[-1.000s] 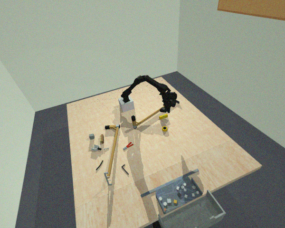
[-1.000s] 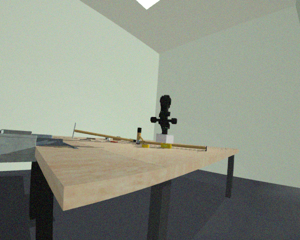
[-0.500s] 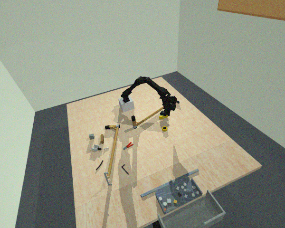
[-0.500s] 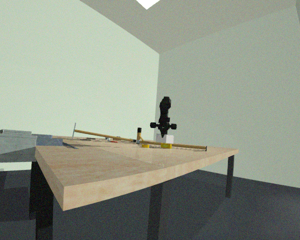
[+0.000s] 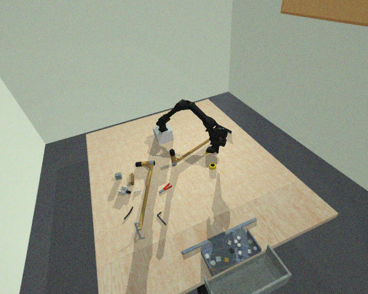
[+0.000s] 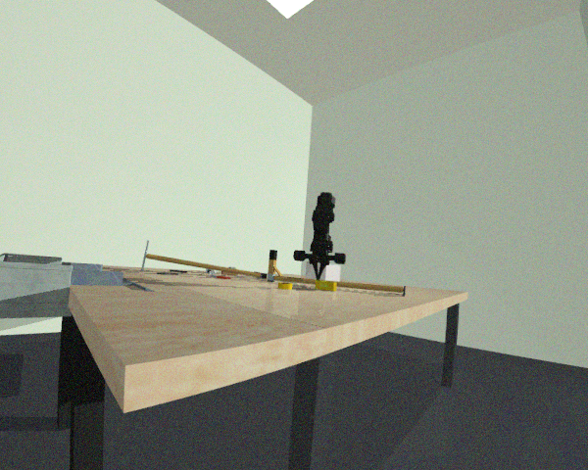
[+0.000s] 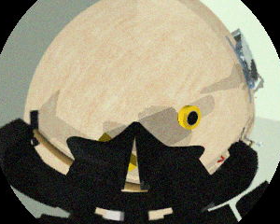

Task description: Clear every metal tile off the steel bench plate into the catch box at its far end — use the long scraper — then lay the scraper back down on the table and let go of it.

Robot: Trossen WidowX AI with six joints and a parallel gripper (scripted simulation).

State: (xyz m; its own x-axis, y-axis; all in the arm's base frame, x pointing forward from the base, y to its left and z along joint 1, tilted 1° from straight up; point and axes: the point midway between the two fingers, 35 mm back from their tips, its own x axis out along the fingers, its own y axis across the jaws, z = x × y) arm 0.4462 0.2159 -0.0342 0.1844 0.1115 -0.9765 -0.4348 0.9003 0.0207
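Right now my gripper tip is 70 mm past the yellow spirit level, 10 mm to the left of it and 10 mm above it. Round my gripper tip: long scraper: 180 mm behind, 30 mm to the right, 30 mm above; yellow tape roll: 60 mm ahead, 100 mm to the right, 30 mm below; long wooden-handled tool: 20 mm behind, 630 mm to the right.
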